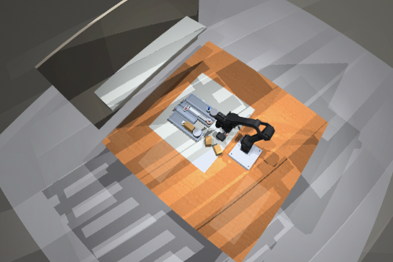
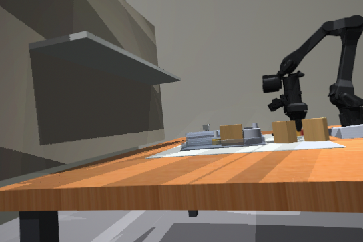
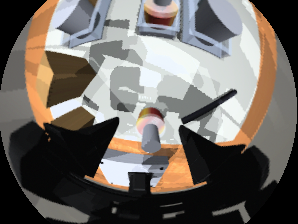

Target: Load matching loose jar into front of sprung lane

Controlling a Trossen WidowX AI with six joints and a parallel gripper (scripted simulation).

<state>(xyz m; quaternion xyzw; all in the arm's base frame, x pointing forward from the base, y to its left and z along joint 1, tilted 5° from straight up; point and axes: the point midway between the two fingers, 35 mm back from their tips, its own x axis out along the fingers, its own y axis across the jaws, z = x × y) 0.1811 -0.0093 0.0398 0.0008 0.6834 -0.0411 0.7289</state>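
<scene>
Right now my gripper tip is 300 mm short of the grey lane unit, 20 mm to the right of it and 10 mm above it. The rest, counted from my gripper tip: shelf 660 mm ahead, 340 mm above, 40 mm to the right; brown box 230 mm ahead, 120 mm to the left, 10 mm above.
</scene>
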